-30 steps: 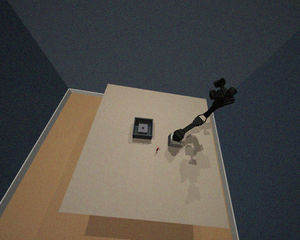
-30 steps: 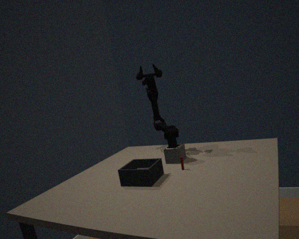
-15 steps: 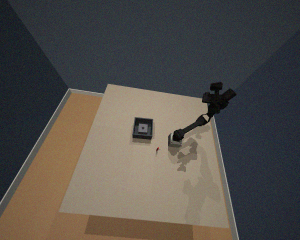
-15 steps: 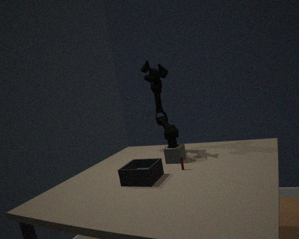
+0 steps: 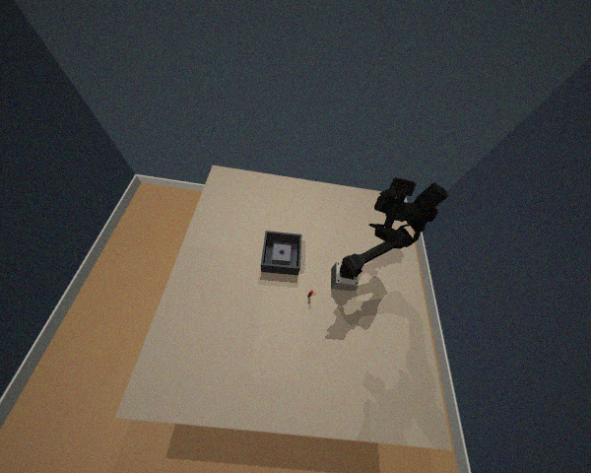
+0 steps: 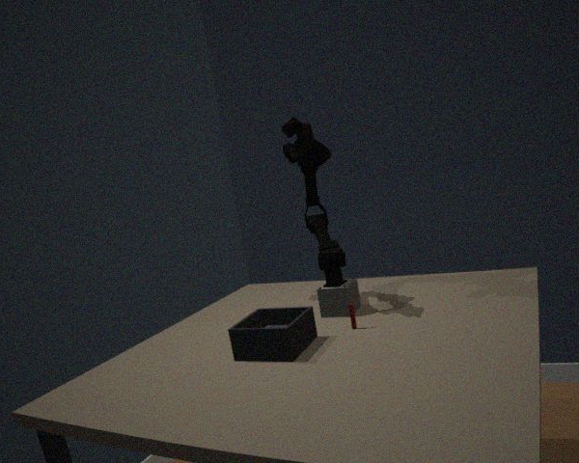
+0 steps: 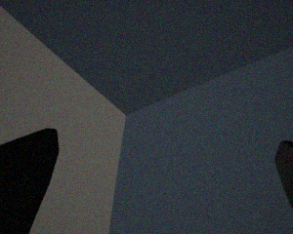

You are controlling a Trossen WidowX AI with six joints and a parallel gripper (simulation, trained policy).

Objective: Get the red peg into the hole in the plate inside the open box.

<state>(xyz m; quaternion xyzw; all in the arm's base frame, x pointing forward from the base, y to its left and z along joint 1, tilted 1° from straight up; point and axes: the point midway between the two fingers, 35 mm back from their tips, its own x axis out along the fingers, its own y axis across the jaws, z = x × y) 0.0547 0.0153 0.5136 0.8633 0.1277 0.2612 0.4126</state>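
Right now the red peg is 70 mm ahead of my gripper tip, 100 mm to the left of it and 590 mm below it. Also, from my gripper tip: plate 250 mm ahead, 70 mm to the right, 580 mm below; then dark box 250 mm ahead, 70 mm to the right, 600 mm below.
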